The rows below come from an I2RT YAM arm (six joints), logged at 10 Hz.
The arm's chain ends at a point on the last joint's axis. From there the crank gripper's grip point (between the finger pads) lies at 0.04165 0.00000 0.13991 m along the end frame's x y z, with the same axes.
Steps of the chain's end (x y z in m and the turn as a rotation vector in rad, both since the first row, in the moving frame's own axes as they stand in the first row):
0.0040, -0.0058, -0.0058, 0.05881, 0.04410, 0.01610
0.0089, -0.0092, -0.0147, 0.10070, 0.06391, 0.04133
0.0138, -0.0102, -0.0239, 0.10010, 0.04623, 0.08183
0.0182, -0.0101, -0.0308, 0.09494, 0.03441, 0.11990
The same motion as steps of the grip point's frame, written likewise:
0.0102, -0.0132, -0.0080, 0.05881, 0.04410, 0.01610
0.0180, -0.0212, -0.0183, 0.10070, 0.06391, 0.04133
0.0206, -0.0204, -0.0265, 0.10010, 0.04623, 0.08183
0.0235, -0.0180, -0.0327, 0.09494, 0.03441, 0.11990

